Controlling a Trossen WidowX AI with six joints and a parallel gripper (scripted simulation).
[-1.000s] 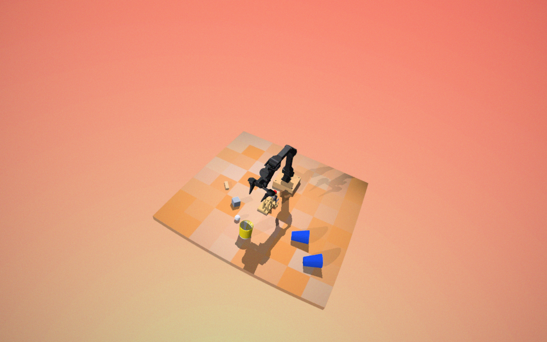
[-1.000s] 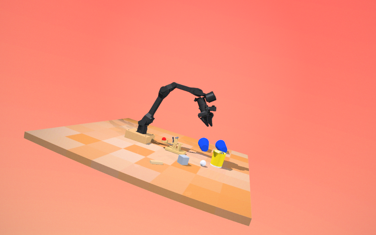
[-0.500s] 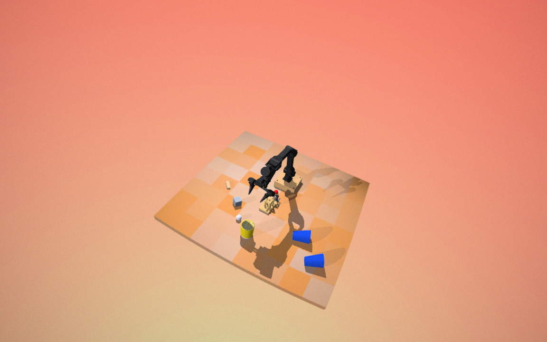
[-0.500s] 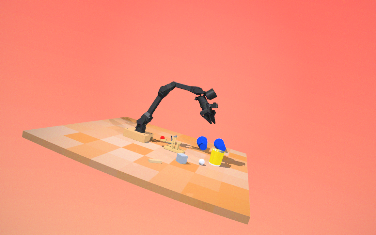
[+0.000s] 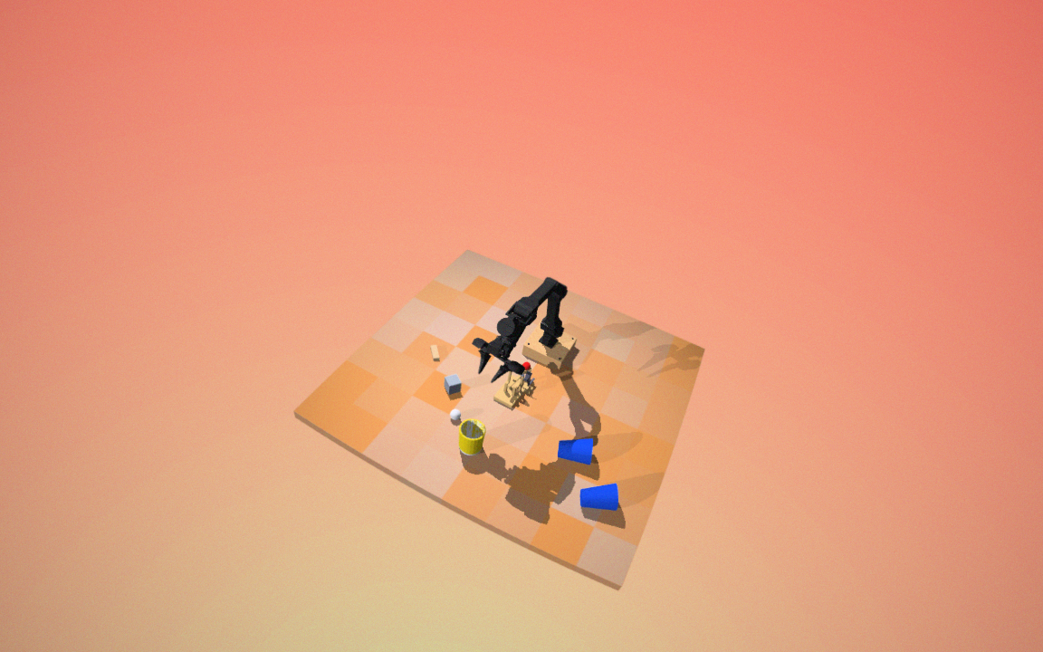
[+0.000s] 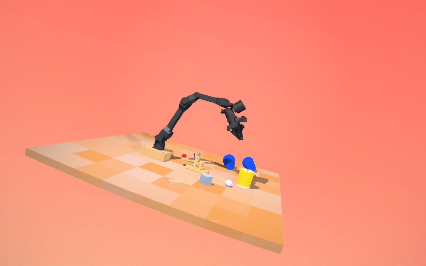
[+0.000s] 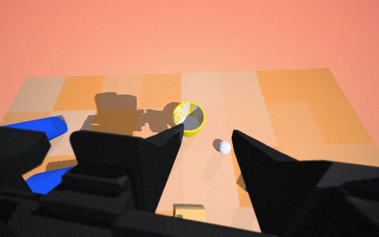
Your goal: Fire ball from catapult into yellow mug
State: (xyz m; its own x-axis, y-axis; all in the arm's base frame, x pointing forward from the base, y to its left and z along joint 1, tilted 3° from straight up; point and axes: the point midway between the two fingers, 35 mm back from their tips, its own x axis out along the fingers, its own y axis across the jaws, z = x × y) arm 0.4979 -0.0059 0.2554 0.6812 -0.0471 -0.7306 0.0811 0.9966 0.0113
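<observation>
My gripper tip is 33 cm past the red ball and 21 cm above it. The rest, counted from my gripper tip: yellow mug: 24 cm below, 8 cm ahead, 2 cm to the left; then white ball: 25 cm below, 9 cm to the right, 1 cm ahead; then catapult frame: 24 cm behind, 19 cm below, 1 cm to the left.
</observation>
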